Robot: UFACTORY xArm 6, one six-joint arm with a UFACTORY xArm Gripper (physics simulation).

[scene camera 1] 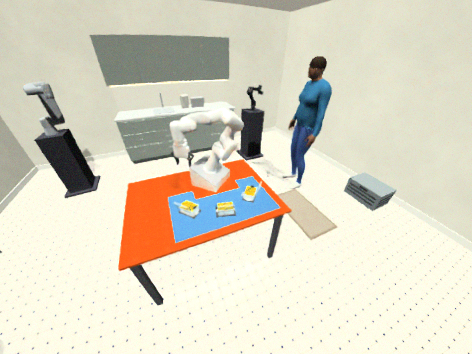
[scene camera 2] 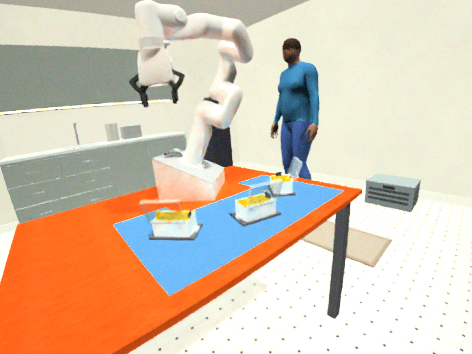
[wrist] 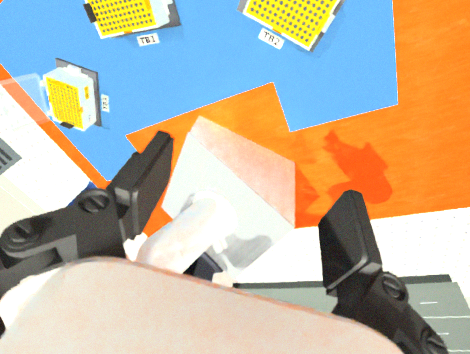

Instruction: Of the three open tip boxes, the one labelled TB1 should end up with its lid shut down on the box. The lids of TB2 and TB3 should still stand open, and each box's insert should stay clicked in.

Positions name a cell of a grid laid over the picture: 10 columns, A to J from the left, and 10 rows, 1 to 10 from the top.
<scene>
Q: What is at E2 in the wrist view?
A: A blue mat.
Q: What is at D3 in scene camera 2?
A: My gripper.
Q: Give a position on a clear lid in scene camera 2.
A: At F6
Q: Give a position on a clear lid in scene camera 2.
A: At D6
</scene>
